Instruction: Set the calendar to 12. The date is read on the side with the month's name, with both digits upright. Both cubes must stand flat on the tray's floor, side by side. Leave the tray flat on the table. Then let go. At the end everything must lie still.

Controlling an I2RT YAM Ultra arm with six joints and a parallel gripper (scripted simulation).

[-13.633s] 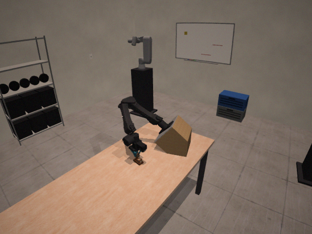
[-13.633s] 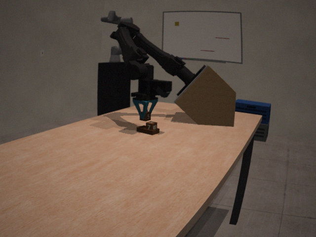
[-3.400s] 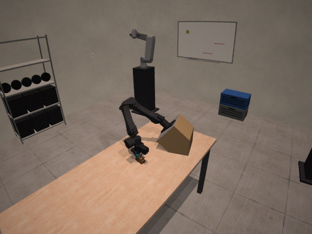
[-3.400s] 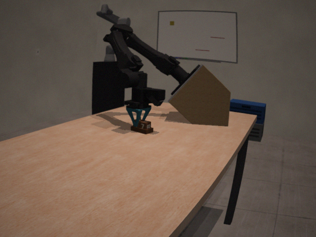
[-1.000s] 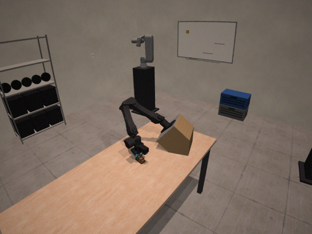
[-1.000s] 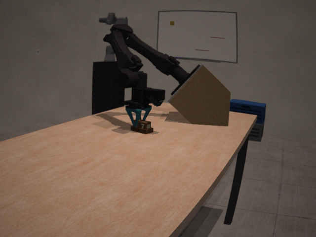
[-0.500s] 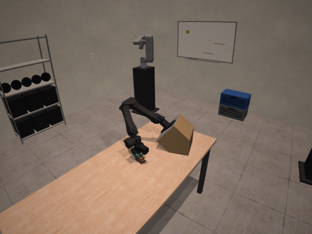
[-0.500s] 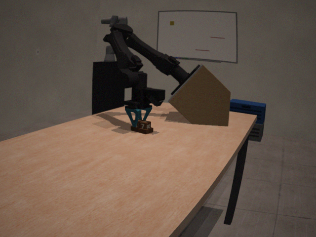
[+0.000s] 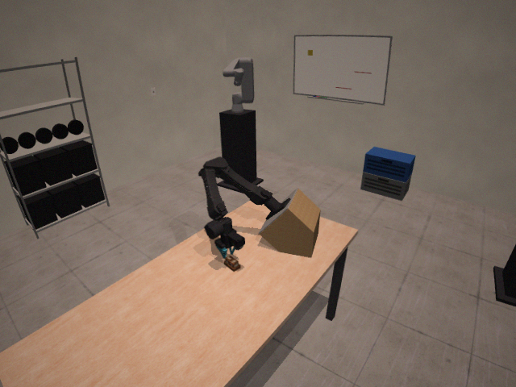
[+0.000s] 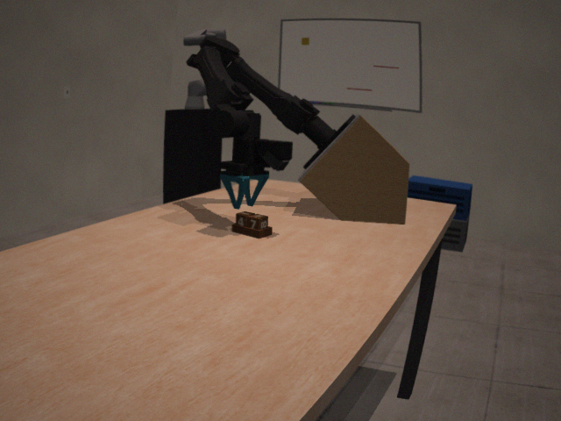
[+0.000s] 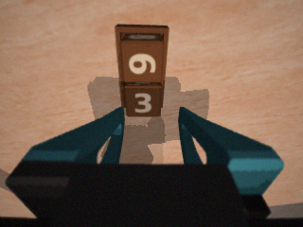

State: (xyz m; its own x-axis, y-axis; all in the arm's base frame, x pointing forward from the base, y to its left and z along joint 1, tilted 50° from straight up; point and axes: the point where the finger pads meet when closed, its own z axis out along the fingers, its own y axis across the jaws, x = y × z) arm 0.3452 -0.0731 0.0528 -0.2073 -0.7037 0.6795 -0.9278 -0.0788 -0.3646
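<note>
My gripper is now 40 mm to the right of the cube and 40 mm above it. The rest, counted from my hand: dark brown calendar tray (20 mm to the left, 60 mm below).
</note>
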